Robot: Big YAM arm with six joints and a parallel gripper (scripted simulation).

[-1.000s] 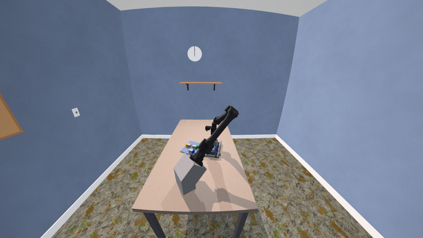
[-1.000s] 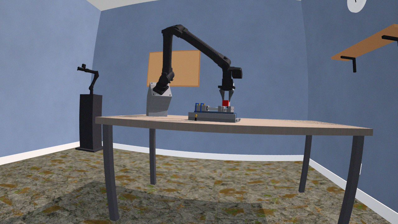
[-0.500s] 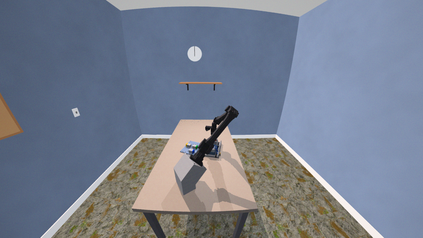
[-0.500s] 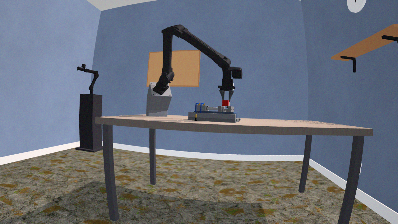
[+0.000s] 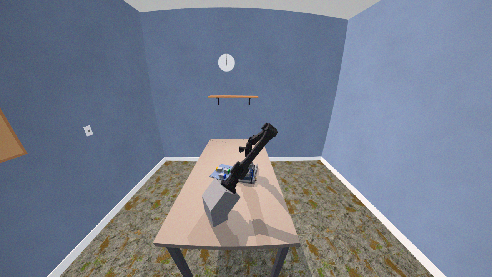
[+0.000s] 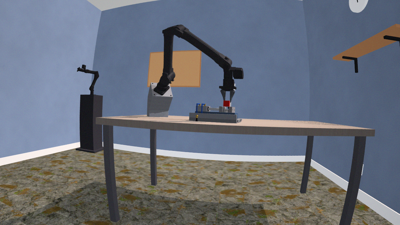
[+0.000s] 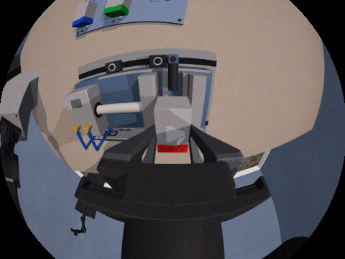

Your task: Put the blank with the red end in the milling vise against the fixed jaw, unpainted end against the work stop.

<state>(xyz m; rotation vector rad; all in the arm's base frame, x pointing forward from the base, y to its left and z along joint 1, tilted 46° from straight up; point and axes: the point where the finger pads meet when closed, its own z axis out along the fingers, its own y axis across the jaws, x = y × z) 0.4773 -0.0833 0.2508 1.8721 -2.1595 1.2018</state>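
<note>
My hand is 5 cm to the right of the work stop, 4 cm above it and 2 cm short of it. The rest, counted from my hand: green-ended blank: 24 cm to the left, 11 cm below, 3 cm behind; blue plate: 28 cm to the left, 13 cm below, 1 cm behind; vise: 9 cm below, 6 cm behind, 3 cm to the left.
</note>
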